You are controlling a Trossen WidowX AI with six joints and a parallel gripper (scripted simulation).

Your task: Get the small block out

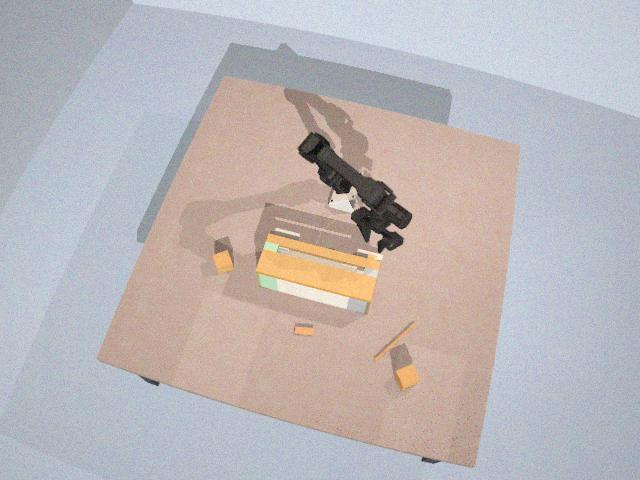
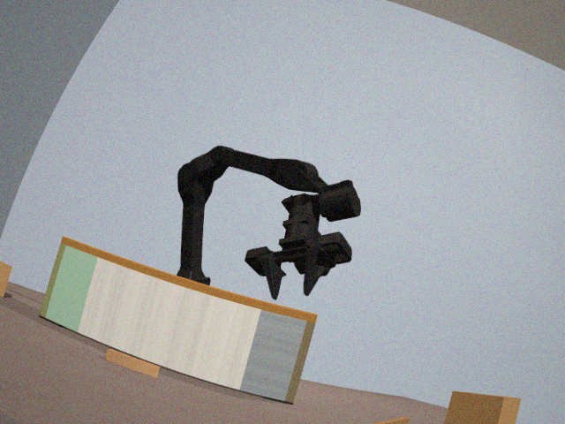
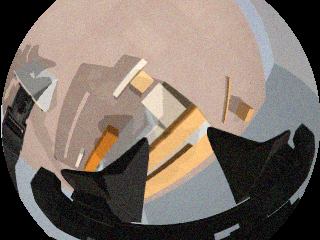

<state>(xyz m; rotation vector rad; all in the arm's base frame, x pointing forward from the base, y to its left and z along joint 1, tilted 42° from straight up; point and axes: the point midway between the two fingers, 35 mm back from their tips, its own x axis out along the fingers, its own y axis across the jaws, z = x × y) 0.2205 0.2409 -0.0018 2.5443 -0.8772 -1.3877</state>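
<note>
Right now the tan block is 20 mm behind my gripper tip and 150 mm below it. The rest, counted from my gripper tip: thin stick 220 mm ahead, 180 mm to the left, 160 mm below; box 80 mm ahead, 150 mm to the right, 100 mm below.
</note>
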